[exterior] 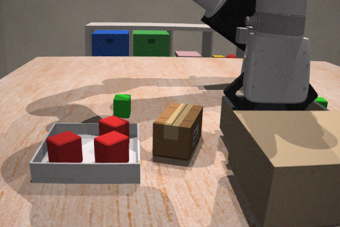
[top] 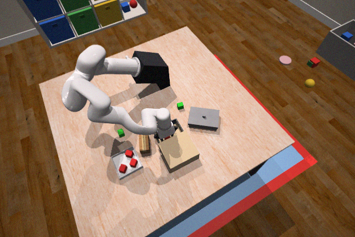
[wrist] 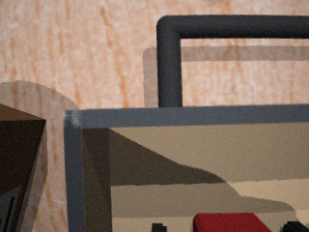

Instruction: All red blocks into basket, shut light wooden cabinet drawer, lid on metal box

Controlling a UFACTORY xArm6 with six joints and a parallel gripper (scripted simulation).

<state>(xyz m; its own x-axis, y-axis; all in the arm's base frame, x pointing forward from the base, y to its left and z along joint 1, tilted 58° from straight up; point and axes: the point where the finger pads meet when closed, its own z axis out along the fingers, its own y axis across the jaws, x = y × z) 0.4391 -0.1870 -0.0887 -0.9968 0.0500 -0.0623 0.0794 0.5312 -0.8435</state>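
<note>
The drawer lies 2 cm to the left of my hand and 1 cm behind it. Also, from my hand: grey lid: 27 cm to the left, 1 cm ahead, 1 cm above; then light wooden cabinet: 6 cm ahead, 2 cm to the left; then cardboard box: 14 cm to the right, 3 cm behind.
</note>
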